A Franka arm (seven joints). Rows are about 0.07 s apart.
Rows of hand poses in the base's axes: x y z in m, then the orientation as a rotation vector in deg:
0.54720, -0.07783, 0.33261, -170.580, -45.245, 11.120
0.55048, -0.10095, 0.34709, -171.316, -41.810, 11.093
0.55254, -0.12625, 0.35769, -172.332, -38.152, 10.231
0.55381, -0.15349, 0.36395, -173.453, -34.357, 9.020
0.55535, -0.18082, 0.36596, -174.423, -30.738, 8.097
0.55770, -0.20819, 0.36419, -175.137, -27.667, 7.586
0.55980, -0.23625, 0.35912, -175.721, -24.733, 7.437
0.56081, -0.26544, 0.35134, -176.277, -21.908, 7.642
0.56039, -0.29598, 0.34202, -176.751, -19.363, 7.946
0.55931, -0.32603, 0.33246, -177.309, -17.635, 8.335
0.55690, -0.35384, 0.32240, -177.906, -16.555, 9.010
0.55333, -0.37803, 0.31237, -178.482, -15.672, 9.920
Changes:
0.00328, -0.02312, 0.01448, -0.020, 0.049, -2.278
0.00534, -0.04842, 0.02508, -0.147, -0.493, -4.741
0.00661, -0.07566, 0.03134, -0.360, -1.289, -7.297
0.00815, -0.10299, 0.03335, -0.602, -1.900, -9.711
0.01050, -0.13036, 0.03158, -0.822, -2.236, -11.739
0.01260, -0.15842, 0.02651, -1.058, -2.335, -13.658
0.01361, -0.18761, 0.01873, -1.396, -2.226, -15.491
0.01319, -0.21815, 0.00941, -1.738, -2.058, -17.132
0.01211, -0.24820, -0.00015, -2.255, -1.904, -18.240
0.00970, -0.27601, -0.01021, -2.917, -1.618, -18.918
0.00613, -0.30020, -0.02024, -3.626, -1.197, -19.458

